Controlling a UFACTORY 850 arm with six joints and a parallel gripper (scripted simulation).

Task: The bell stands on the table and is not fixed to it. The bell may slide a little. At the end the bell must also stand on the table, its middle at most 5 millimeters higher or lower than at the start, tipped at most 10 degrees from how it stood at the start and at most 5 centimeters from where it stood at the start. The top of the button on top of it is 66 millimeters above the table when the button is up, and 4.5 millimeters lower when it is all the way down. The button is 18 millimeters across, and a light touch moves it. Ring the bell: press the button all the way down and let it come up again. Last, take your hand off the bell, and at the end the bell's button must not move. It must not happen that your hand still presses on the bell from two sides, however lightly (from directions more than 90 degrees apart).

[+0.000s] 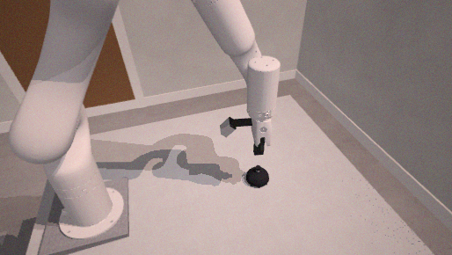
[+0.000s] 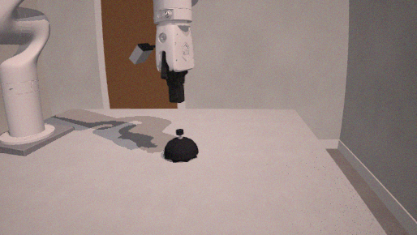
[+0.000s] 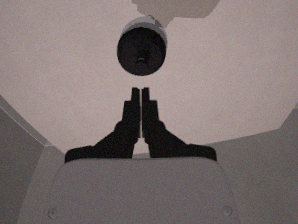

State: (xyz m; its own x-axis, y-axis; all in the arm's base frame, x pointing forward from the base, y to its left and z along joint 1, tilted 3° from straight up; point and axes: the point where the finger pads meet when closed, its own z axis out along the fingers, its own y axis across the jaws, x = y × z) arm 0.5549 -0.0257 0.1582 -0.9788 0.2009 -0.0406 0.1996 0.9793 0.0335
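Right now the small black button is 10 cm below my hand. From my hand the other things lie so: bell (11 cm below).
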